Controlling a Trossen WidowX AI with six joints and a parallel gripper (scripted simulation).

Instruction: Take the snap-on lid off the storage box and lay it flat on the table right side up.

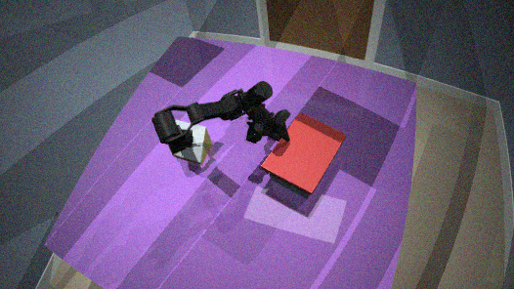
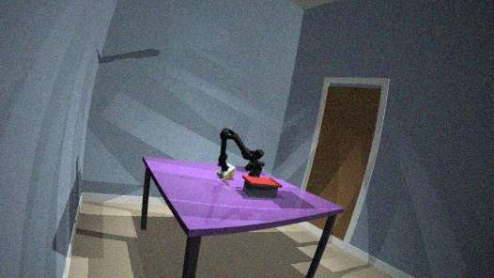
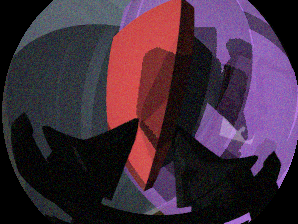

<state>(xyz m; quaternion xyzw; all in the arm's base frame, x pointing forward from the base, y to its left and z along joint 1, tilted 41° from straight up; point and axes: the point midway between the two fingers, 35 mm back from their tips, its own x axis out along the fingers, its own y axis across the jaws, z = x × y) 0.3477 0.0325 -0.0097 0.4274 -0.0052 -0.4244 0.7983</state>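
Right now the red lid is 7 cm ahead of my gripper tip, 3 cm to the right of it and 1 cm above it. Round my gripper tip: storage box: 7 cm ahead, 5 cm below, 3 cm to the right.
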